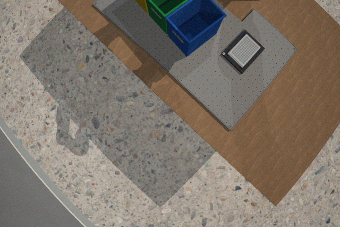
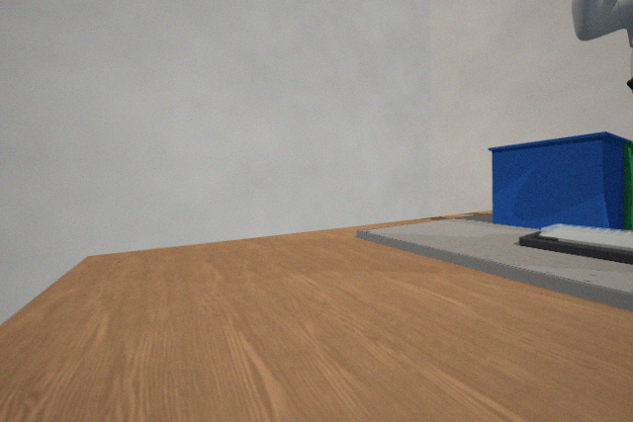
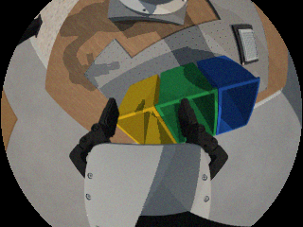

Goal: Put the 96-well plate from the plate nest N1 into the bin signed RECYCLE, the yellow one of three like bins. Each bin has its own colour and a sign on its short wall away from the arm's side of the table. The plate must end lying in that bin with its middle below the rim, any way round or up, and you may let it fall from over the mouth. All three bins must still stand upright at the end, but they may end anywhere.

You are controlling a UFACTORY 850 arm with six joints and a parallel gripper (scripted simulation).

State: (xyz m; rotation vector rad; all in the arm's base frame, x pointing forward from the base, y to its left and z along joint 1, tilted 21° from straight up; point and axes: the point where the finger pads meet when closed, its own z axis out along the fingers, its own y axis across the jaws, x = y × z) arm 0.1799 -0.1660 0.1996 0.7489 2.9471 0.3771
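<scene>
Right now the white 96-well plate is 380 mm to the left of my hand and 220 mm below it. Also, from my hand: green bin: 150 mm below, 130 mm ahead, 50 mm to the left; blue bin: 180 mm to the left, 150 mm below, 130 mm ahead; yellow bin: 150 mm below, 140 mm ahead, 80 mm to the right.
</scene>
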